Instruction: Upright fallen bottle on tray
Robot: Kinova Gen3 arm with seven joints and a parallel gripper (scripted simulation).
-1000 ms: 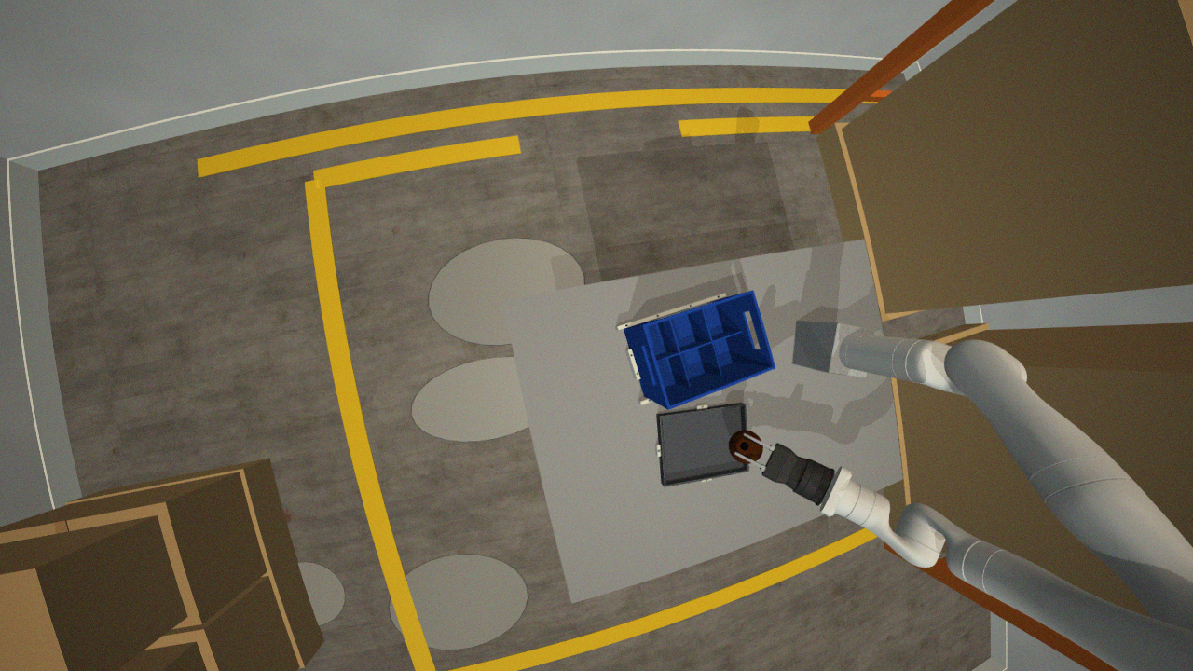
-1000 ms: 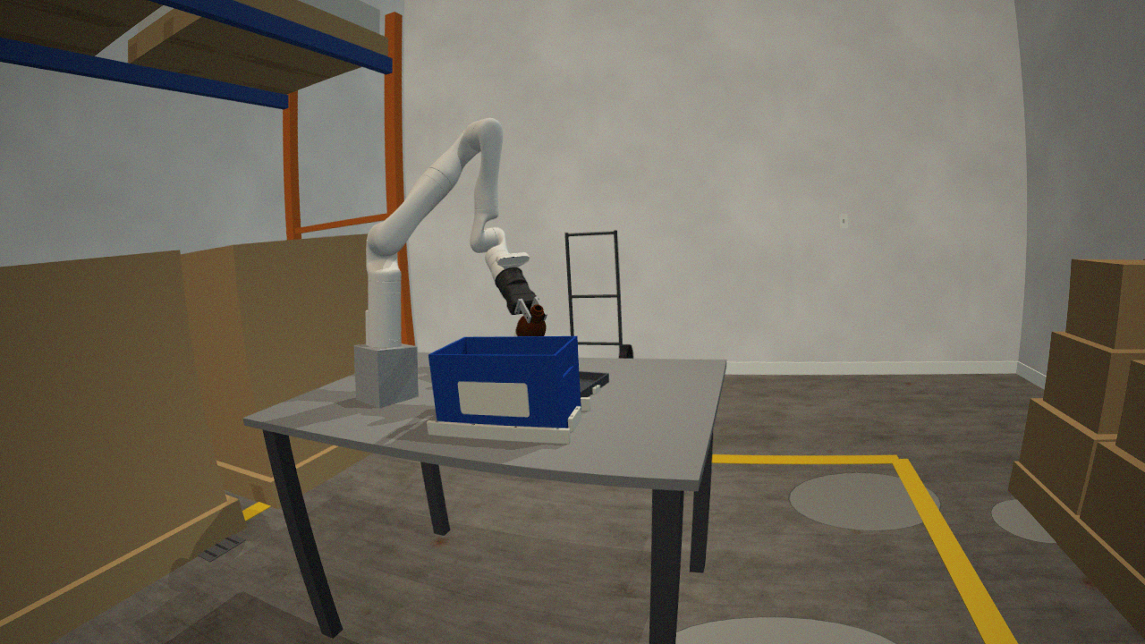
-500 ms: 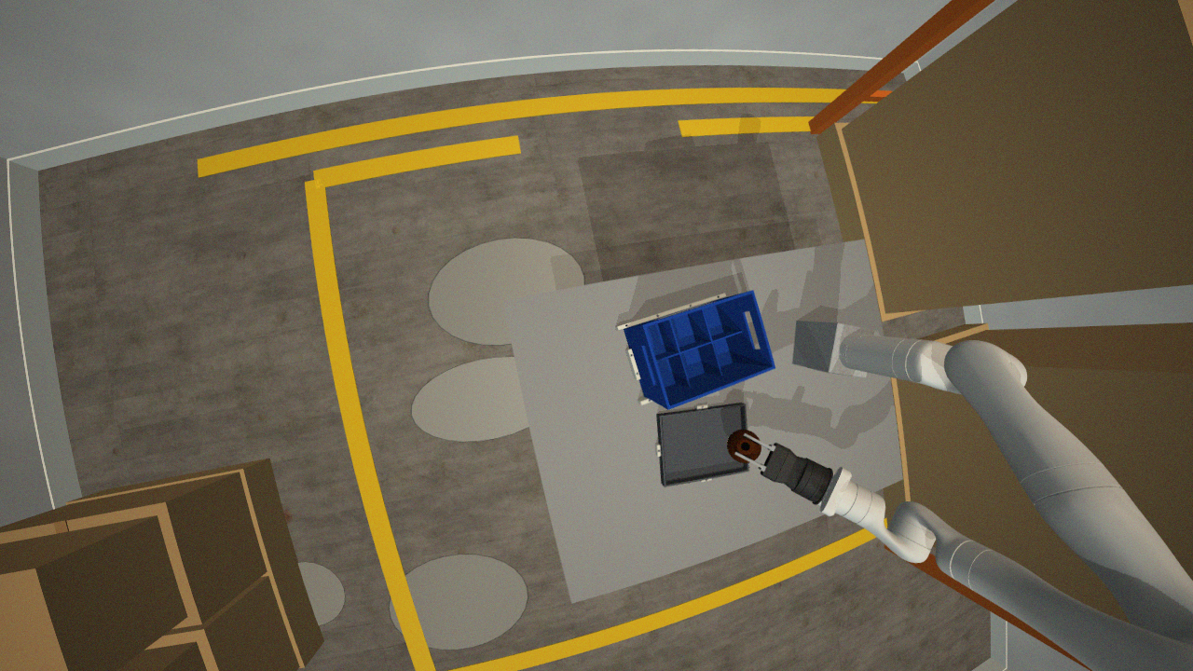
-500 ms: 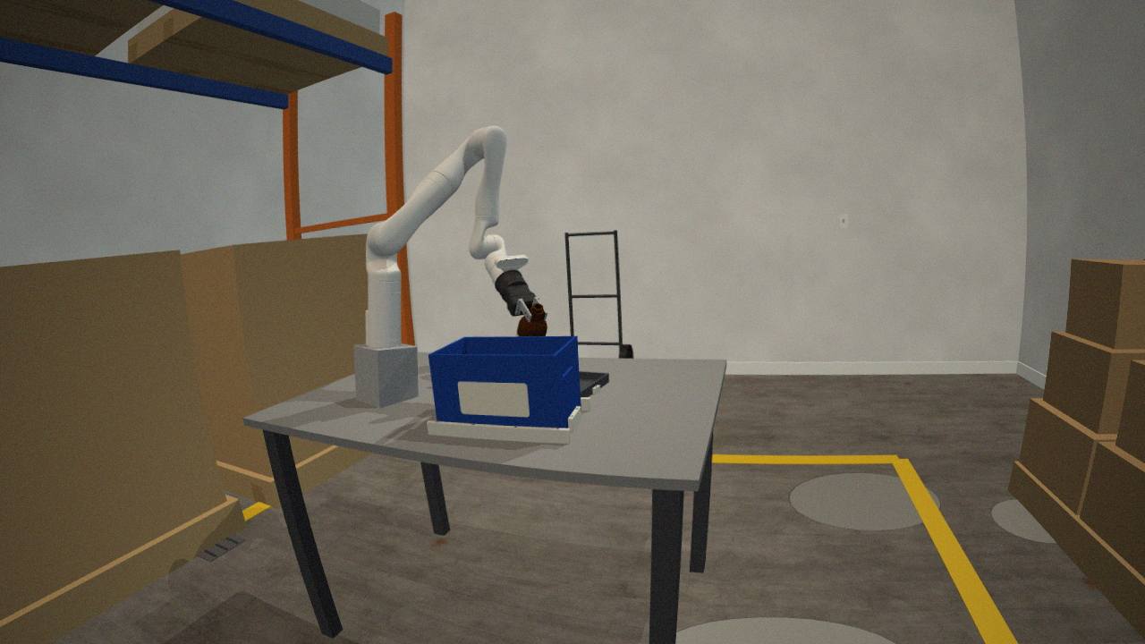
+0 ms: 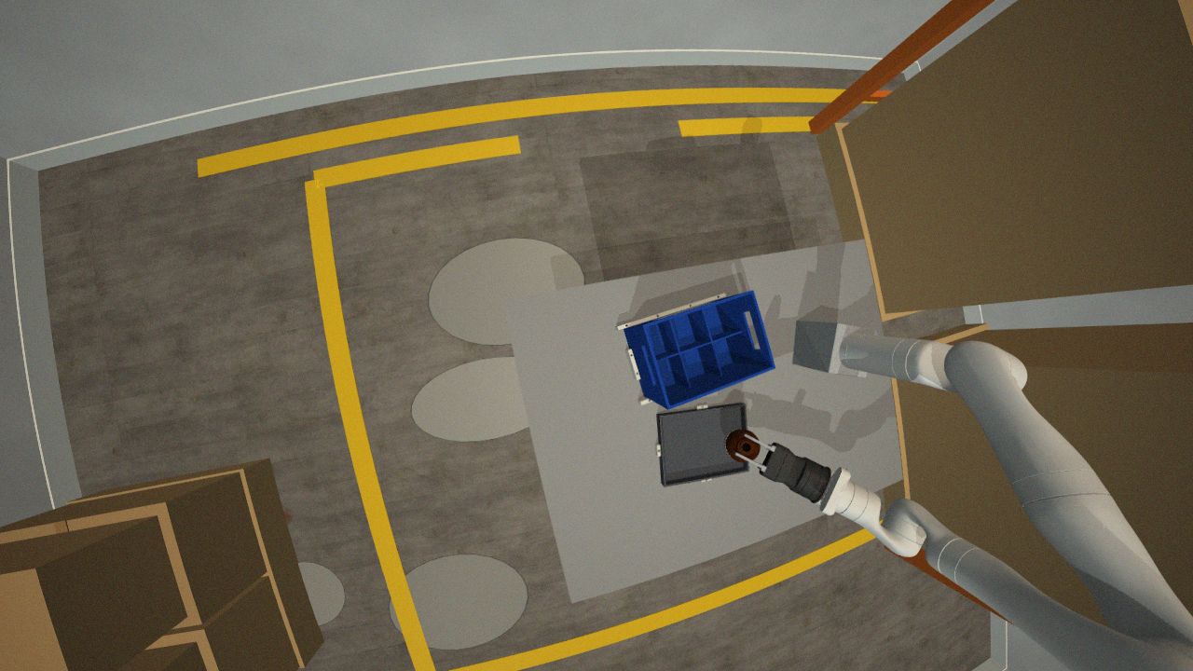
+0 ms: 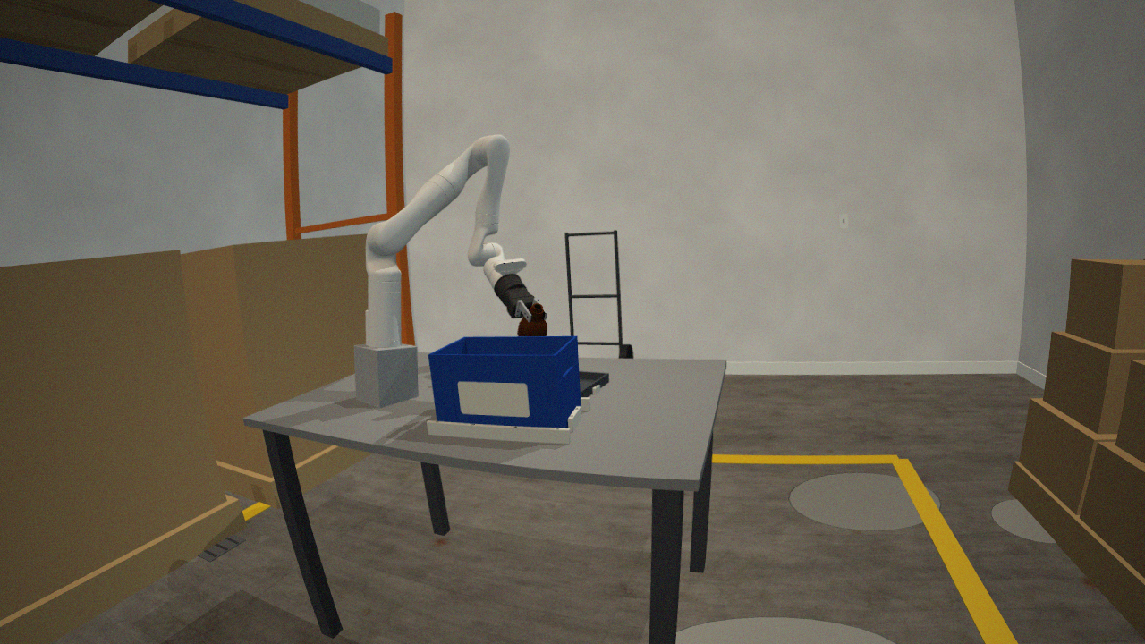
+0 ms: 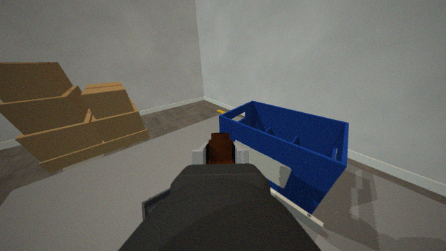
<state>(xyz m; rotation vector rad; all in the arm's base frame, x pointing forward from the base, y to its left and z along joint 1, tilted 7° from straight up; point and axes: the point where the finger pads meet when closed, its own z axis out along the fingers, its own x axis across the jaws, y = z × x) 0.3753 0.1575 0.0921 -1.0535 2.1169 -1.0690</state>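
Now: hand 20 mm past the brown bottle, 10 mm to the right of it and 50 mm above it. Round my hand: dark grey tray: 10 mm ahead, 50 mm to the left, 190 mm below; then blue crate: 50 mm ahead, 220 mm to the right, 120 mm below.
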